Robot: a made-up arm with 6 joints.
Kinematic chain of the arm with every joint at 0, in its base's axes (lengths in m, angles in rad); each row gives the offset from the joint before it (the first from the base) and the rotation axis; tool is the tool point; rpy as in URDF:
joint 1: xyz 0 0 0.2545 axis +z
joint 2: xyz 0 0 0 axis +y
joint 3: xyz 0.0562 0 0.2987 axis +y
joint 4: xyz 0.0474 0 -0.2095 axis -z
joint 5: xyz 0 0 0 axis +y
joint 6: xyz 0.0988 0 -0.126 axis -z
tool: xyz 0 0 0 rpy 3.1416 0 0
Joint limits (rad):
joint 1: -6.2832..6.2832
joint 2: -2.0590..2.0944
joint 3: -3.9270..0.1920
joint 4: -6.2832..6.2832
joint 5: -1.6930..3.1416
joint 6: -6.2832..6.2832
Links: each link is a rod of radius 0.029 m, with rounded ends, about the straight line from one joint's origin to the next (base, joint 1, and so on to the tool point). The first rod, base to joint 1, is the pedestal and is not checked.
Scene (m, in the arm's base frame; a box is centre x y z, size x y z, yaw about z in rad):
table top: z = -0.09
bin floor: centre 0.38 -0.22 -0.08 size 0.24 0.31 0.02 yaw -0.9
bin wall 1: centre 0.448 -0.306 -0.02 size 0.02 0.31 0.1 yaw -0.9
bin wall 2: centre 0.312 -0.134 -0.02 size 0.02 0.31 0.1 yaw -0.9
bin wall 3: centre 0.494 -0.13 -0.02 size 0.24 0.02 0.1 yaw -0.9
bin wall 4: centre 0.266 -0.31 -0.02 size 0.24 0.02 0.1 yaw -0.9
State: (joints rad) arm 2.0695 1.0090 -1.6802 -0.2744 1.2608 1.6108
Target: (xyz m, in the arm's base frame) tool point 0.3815 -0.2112 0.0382
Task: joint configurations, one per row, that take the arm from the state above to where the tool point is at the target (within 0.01 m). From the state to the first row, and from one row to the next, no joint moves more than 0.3 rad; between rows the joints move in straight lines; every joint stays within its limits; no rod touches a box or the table.
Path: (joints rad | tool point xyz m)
1: 1.7990 0.8784 -1.5798 -0.4059 1.3198 1.6168 | -0.0645 0.4477 0.1176
2: 1.5286 0.7477 -1.4793 -0.5375 1.3788 1.6227 | 0.0719 0.4307 0.1609
3: 1.2581 0.6171 -1.3789 -0.6690 1.4378 1.6287 | 0.1931 0.3719 0.2032
4: 0.9877 0.4865 -1.2785 -0.8006 1.4968 1.6346 | 0.2860 0.2793 0.2444
5: 0.7297 0.6216 -1.3683 -0.7967 1.5100 1.6298 | 0.3608 0.2078 0.2082
6: 0.4718 0.7568 -1.4581 -0.7928 1.5233 1.6251 | 0.4132 0.1140 0.1688
7: 0.2139 0.8919 -1.5479 -0.7889 1.5365 1.6203 | 0.4363 0.0058 0.1269
8: -0.0441 1.0271 -1.6377 -0.7850 1.5498 1.6156 | 0.4257 -0.1064 0.0831
9: -0.3020 1.1622 -1.7275 -0.7811 1.5630 1.6108 | 0.3815 -0.2112 0.0382

